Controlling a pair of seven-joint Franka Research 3 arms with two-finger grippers.
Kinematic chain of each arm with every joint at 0, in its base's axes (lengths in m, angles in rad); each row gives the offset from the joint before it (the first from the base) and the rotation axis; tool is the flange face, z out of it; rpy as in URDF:
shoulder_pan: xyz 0 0 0.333 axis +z
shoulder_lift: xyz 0 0 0 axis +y
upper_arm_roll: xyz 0 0 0.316 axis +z
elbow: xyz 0.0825 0 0 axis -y
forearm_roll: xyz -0.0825 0 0.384 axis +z
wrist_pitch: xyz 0 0 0 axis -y
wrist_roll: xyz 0.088 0 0 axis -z
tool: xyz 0 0 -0.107 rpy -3.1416 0 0
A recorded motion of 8 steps. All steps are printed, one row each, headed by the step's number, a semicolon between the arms.
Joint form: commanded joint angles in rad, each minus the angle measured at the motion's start. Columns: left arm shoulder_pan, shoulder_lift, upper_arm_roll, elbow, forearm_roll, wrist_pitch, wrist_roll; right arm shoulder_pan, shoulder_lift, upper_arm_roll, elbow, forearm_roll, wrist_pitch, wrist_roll.
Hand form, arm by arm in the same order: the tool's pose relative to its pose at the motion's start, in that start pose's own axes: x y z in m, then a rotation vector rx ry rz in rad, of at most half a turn. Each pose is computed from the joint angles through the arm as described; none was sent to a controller.
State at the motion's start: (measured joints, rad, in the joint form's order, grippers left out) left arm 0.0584 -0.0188 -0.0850 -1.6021 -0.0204 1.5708 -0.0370; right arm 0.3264 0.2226 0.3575 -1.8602 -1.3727 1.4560 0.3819
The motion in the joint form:
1: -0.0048 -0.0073 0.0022 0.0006 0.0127 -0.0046 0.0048; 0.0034 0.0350 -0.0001 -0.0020 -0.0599 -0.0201 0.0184
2: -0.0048 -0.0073 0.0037 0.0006 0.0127 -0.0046 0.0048; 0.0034 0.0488 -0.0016 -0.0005 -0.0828 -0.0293 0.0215
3: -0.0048 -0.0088 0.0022 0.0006 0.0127 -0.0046 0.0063; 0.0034 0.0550 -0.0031 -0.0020 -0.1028 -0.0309 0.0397
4: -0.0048 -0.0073 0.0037 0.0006 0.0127 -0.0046 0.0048; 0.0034 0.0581 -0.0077 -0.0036 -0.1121 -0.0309 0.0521
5: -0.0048 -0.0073 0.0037 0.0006 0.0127 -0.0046 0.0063; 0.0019 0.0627 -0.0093 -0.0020 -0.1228 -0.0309 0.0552
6: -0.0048 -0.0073 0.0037 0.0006 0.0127 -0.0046 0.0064; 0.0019 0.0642 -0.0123 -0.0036 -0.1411 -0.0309 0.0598
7: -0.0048 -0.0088 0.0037 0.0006 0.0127 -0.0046 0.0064; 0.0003 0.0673 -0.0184 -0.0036 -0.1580 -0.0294 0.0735
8: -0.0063 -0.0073 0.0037 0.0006 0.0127 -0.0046 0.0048; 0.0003 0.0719 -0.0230 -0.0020 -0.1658 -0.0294 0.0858
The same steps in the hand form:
1: -0.0026 0.0002 -0.0038 0.0132 0.0037 0.0075; 0.0074 -0.0132 0.0043 -0.0573 0.0023 -0.0108
2: -0.0026 -0.0006 -0.0038 0.0131 0.0037 0.0060; 0.0103 -0.0172 0.0074 -0.0792 0.0000 -0.0163
3: -0.0031 0.0002 -0.0046 0.0132 0.0052 0.0090; 0.0120 -0.0189 0.0090 -0.0973 0.0051 -0.0029
4: -0.0026 -0.0006 -0.0038 0.0131 0.0037 0.0060; 0.0128 -0.0200 0.0120 -0.1059 0.0046 0.0065
5: -0.0026 -0.0006 -0.0038 0.0131 0.0037 0.0075; 0.0142 -0.0204 0.0141 -0.1144 0.0058 0.0084
6: -0.0026 -0.0006 -0.0038 0.0131 0.0037 0.0076; 0.0151 -0.0198 0.0158 -0.1312 0.0106 0.0124
7: -0.0031 -0.0006 -0.0046 0.0132 0.0052 0.0076; 0.0164 -0.0191 0.0201 -0.1457 0.0123 0.0256
8: -0.0026 0.0002 -0.0038 0.0131 0.0037 0.0075; 0.0177 -0.0198 0.0229 -0.1522 0.0117 0.0362

